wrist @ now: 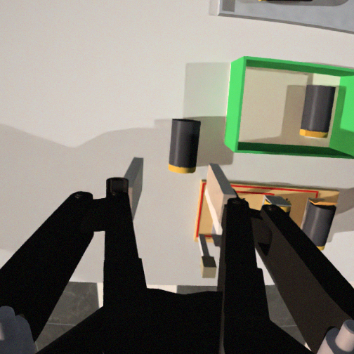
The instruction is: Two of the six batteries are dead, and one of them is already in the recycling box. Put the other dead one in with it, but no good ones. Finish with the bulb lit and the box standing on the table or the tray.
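Note:
A black battery with a yellow band at its lower end point(184, 145) is on the table, left of the green recycling box point(234, 107). Another black and yellow battery point(318, 111) is inside the box, near its right side. My gripper point(174, 175) is open and empty; in the picture, its fingertips are around and below the loose battery's lower end, not holding it. A battery point(319, 223) is on the tan board with red lines point(199, 220), partly hidden by my right finger linkage. The bulb does not show.
A grey tray point(285, 20) is at the top right, with part of a dark battery in it. A metal-looking holder part point(277, 201) is on the board. A small lever with a tan block point(208, 267) projects at the board's lower left, near the table's front edge.

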